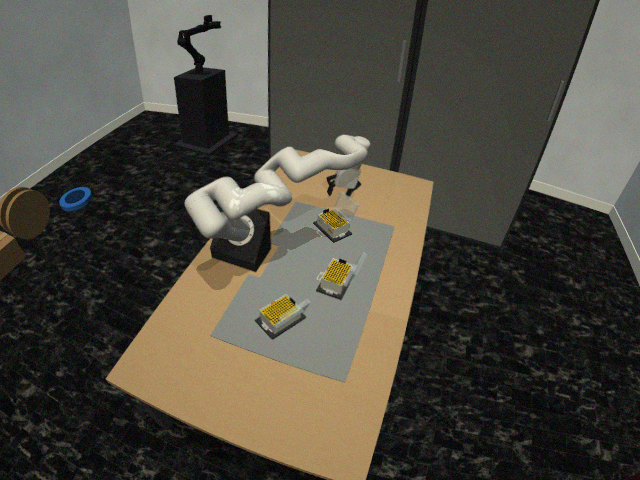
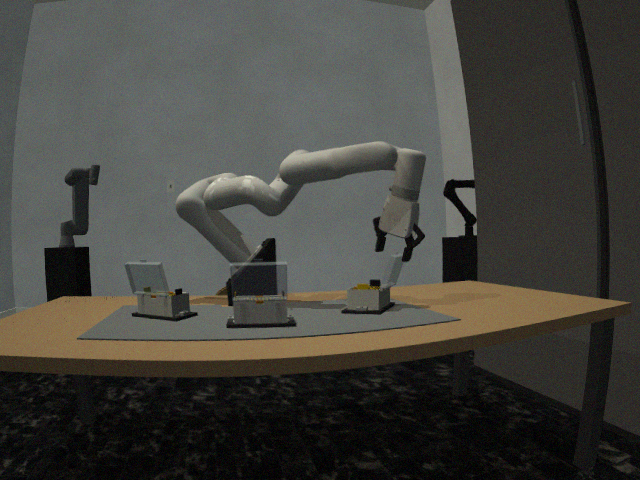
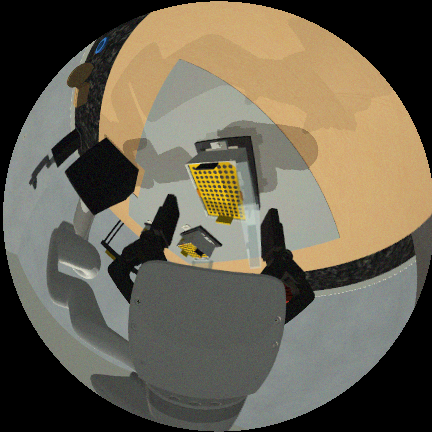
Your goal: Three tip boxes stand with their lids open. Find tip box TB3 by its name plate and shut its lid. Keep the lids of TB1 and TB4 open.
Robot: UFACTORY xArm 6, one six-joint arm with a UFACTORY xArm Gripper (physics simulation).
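Where they show: gripper, between the fingertips: point(image 1: 337, 195) point(image 2: 392, 256) point(image 3: 221, 209); arm's base, origin of its link: point(image 1: 240, 230) point(image 2: 249, 260) point(image 3: 94, 187).
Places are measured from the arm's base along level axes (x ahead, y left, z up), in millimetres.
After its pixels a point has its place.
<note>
The far tip box point(image 1: 333, 221) {x 282, y 310, z -71 mm} point(image 2: 368, 299) point(image 3: 219, 190) {x 272, y 329, z -71 mm} holds yellow tips; its clear lid point(image 1: 346, 203) {x 305, y 394, z -17 mm} point(image 2: 394, 270) {x 336, y 377, z -22 mm} point(image 3: 253, 237) {x 301, y 404, z 15 mm} stands open. The middle tip box point(image 1: 337, 273) {x 419, y 30, z -71 mm} point(image 2: 261, 311) point(image 3: 194, 250) {x 399, y 90, z -56 mm} has its lid point(image 1: 360, 264) {x 501, y 33, z 14 mm} point(image 2: 260, 276) {x 496, y 41, z -11 mm} upright. The near tip box point(image 1: 280, 313) point(image 2: 163, 304) {x 362, y -214, z -90 mm} has its lid point(image 1: 300, 305) {x 393, y -236, z 16 mm} point(image 2: 146, 277) {x 384, y -250, z -19 mm} open too. I cannot read any name plate, so which box is TB3 does not show. My gripper point(image 1: 340, 193) {x 261, y 393, z 11 mm} point(image 2: 393, 253) {x 261, y 393, z 11 mm} point(image 3: 221, 209) {x 261, y 393, z 11 mm} is open and empty, above the far box's lid side, fingers pointing down.
The boxes stand on a grey mat point(image 1: 310, 356) {x 474, y -319, z -128 mm} point(image 2: 180, 331) {x 512, y -142, z -128 mm} point(image 3: 200, 102) {x 135, y 384, z -128 mm} on the wooden table point(image 1: 248, 408) {x 386, y -587, z -131 mm} point(image 2: 320, 357) {x 719, y 137, z -135 mm} point(image 3: 350, 150) {x 324, y 554, z -131 mm}. The arm's dark base block point(image 1: 240, 253) {x 35, y -61, z -63 mm} point(image 3: 102, 175) {x 22, y 78, z -29 mm} is beside the mat. A tall grey cabinet point(image 1: 341, 77) stands behind the table's far end.
</note>
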